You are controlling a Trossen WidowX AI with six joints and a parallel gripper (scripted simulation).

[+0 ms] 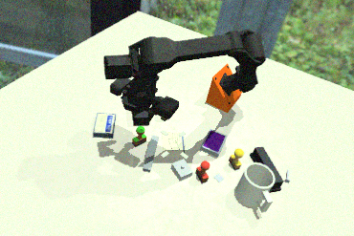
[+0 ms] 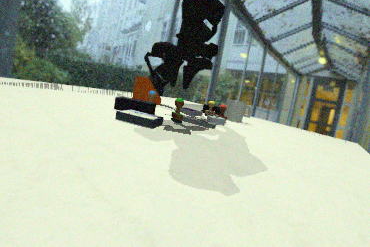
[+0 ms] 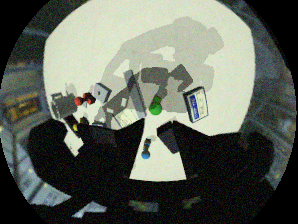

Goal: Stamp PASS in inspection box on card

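Right now my gripper tip is 1 cm short of the green-knobbed stamp and 7 cm above it. The rest, counted from my gripper tip: blue-white box: 1 cm ahead, 12 cm to the right, 8 cm below; then grey bar: 3 cm ahead, 5 cm to the left, 8 cm below; then card: 4 cm behind, 10 cm to the left, 9 cm below.
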